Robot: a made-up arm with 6 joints.
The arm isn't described. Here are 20 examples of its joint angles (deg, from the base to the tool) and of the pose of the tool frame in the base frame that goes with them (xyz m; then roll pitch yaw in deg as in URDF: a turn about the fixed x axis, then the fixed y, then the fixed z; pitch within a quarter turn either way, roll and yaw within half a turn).
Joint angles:
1: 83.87 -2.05 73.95 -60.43 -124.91 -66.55
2: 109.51 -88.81 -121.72 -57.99 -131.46 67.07
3: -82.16 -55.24 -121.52 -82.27 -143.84 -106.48
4: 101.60 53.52 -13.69 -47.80 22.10 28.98
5: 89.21 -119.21 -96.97 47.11 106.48 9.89
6: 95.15 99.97 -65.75 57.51 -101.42 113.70
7: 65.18 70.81 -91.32 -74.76 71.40 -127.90
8: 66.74 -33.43 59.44 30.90 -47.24 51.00
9: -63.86 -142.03 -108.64 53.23 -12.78 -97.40
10: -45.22 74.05 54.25 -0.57 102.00 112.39
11: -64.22 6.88 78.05 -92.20 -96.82 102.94
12: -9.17 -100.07 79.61 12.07 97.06 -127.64
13: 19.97 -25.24 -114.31 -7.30 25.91 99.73
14: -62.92 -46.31 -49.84 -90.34 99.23 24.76
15: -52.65 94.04 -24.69 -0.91 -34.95 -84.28
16: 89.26 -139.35 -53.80 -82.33 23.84 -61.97
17: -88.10 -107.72 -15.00 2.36 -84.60 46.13
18: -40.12 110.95 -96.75 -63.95 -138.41 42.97
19: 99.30 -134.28 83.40 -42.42 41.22 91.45
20: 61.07 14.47 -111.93 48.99 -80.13 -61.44
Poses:
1: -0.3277 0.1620 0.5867 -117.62 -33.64 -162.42
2: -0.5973 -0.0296 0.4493 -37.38 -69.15 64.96
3: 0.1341 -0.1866 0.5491 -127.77 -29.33 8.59
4: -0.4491 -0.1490 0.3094 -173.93 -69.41 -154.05
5: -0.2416 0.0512 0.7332 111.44 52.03 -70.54
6: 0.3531 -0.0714 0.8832 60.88 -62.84 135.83
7: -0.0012 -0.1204 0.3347 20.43 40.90 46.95
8: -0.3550 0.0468 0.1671 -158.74 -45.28 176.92
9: -0.0014 0.0339 0.2454 2.66 -35.01 -19.59
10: -0.1007 0.0562 0.7136 -44.57 2.96 17.01
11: 0.3052 -0.2316 0.0490 150.40 -9.77 59.38
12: -0.2791 -0.1659 0.3447 15.21 -17.23 -143.72
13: -0.0511 -0.5363 0.6564 -83.26 -46.81 -168.27
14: -0.3873 0.1104 0.4221 -154.54 49.18 -31.24
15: -0.3350 -0.2416 0.5869 134.01 -46.03 7.04
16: 0.1047 -0.2076 0.4554 70.96 -62.39 172.54
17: 0.0697 0.0898 0.7025 40.58 63.11 26.25
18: -0.4937 0.0456 0.1973 -112.12 32.13 -15.78
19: 0.1344 -0.0468 0.9831 23.05 -13.48 78.56
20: -0.1246 -0.1486 0.8584 125.97 5.40 -108.76
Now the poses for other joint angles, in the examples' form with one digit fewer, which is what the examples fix.
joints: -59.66 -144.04 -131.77 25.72 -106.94 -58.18
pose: -0.180 0.053 0.069 -55.2 -18.2 95.2
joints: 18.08 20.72 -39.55 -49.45 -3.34 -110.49
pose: -0.244 0.034 0.493 77.3 35.7 82.4
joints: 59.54 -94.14 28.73 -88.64 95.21 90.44
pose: 0.371 -0.188 0.433 109.2 -74.7 46.5
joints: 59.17 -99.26 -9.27 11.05 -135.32 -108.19
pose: -0.291 0.124 0.330 101.2 43.6 130.1
